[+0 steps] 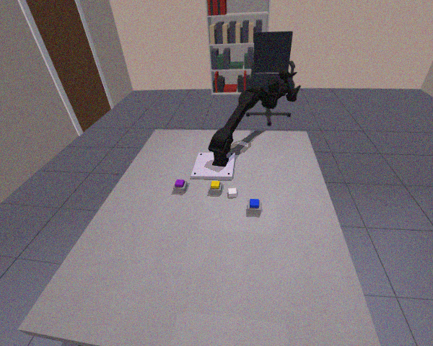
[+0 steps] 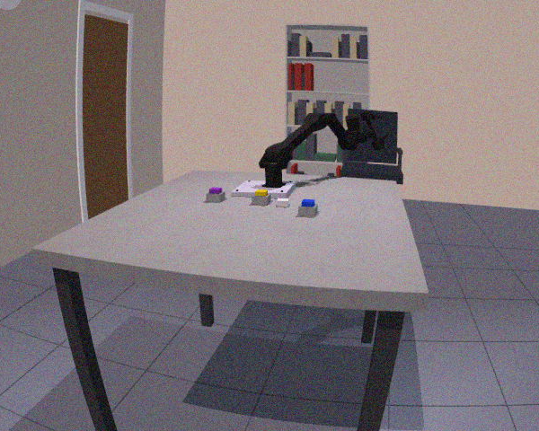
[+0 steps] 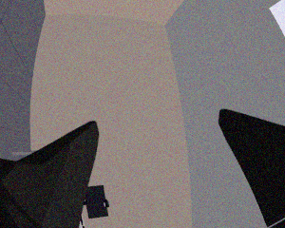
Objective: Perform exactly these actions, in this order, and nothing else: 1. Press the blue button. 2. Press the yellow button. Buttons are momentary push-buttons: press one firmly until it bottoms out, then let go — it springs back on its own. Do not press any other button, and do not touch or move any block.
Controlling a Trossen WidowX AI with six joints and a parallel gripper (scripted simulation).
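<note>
Now: gripper tip 880 mm short of the blue button, 190 mm above it and 90 mm to the left of it. From my gripper tip the other things lie so: purple button (850 mm ahead, 410 mm to the right, 190 mm below); then yellow button (820 mm ahead, 260 mm to the right, 190 mm below); then small white block (820 mm ahead, 210 mm below, 190 mm to the right).
</note>
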